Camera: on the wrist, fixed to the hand. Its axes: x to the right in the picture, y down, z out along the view.
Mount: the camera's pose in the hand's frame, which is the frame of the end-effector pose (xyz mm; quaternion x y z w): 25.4 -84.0 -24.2 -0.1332 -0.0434 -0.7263 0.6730
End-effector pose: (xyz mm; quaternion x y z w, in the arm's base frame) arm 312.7 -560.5 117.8 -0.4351 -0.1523 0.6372 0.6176
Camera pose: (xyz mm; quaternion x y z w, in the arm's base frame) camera 389.3 -529.4 156.0 -0.2368 -0.5302 -0.0211 0.8139
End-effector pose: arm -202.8 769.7 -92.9 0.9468 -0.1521 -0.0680 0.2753
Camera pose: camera -152.6 840.9 -119.3 0.7080 0.5824 -0.3071 0.2554
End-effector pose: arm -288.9 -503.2 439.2 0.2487 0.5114 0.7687 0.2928
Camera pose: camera -306.9 -475.1 354.5 -0.2097 0.4097 0.3620 0.8107
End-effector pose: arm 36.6 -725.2 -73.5 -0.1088 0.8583 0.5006 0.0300
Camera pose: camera 31.4 -790.0 -137.2 -0.6788 0.4306 0.4341 0.4065
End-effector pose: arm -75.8 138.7 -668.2 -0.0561 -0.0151 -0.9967 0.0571
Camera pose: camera -113.2 218.4 -691.3 0.0776 -0.0794 0.7118 0.6936
